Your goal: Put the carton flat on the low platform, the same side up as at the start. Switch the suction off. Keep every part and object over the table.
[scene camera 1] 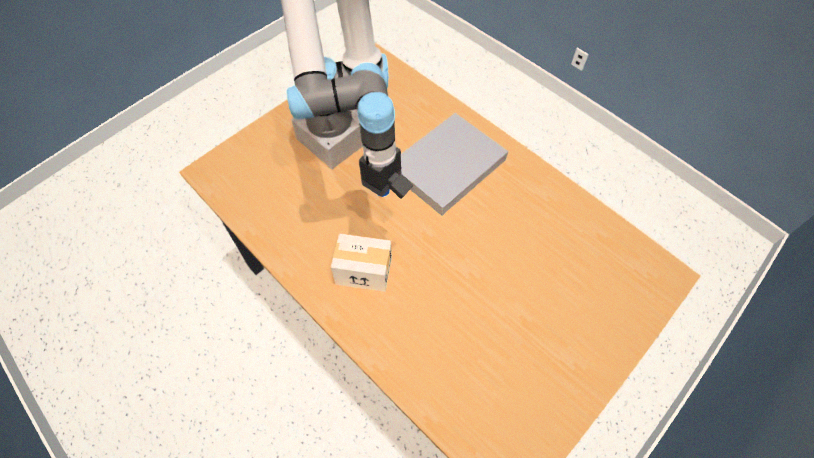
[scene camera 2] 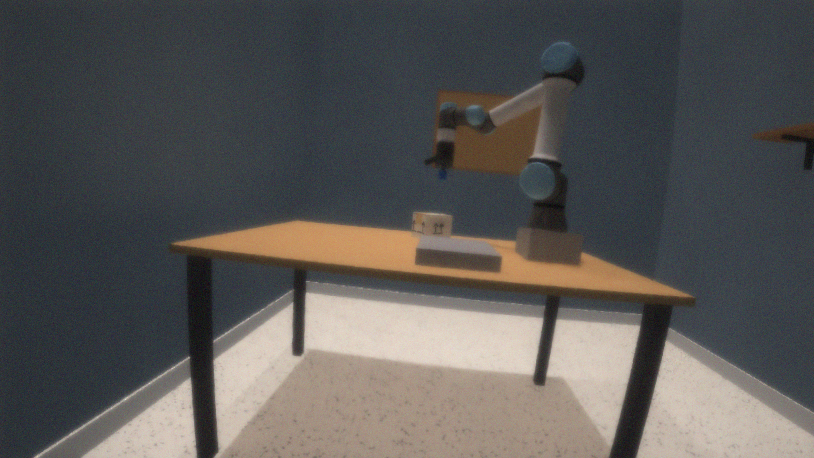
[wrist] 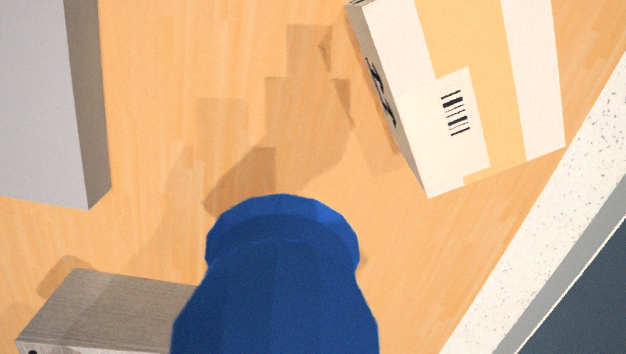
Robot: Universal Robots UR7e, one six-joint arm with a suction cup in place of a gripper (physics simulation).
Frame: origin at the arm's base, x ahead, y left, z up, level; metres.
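Seen in the pictures: hand at its tool point: (scene camera 2: 442, 178) (wrist: 282, 259); arm's base at its link origin: (scene camera 1: 329, 120) (scene camera 2: 546, 230).
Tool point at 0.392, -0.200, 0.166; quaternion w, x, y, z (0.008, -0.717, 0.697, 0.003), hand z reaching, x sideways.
Pixels of each thing's top centre, then the offset from my tool point to it, as dx, dy, dz. Level surfaces: height alone.
- carton at its top centre: (wrist: 476, 84) (scene camera 1: 361, 253) (scene camera 2: 432, 213) +0.012, -0.117, -0.158
- low platform at its top centre: (scene camera 2: 456, 244) (scene camera 1: 449, 157) -0.014, +0.355, -0.225
- wooden table at its surface level: dz -0.272
The carton (scene camera 1: 360, 263) (scene camera 2: 432, 225) (wrist: 480, 100) is a white box with a yellow tape band and a barcode label on its top face and up-pointing arrows on its sides. It stands upright on the table, near one long edge. The low platform (scene camera 1: 455, 159) (scene camera 2: 458, 254) (wrist: 37, 100) is a flat grey slab; its top is bare. My gripper (scene camera 1: 385, 192) (scene camera 2: 442, 174) (wrist: 282, 210), a blue suction cup, is open and holds nothing. It hangs high above the table, apart from both the carton and the platform.
The wooden table (scene camera 1: 512, 284) (scene camera 2: 341, 239) (wrist: 150, 100) carries the arm's grey base block (scene camera 1: 331, 150) (scene camera 2: 549, 246) (wrist: 115, 310), near the platform. In the wrist view, the table's edge runs close to the carton, with the floor (wrist: 525, 240) beyond it.
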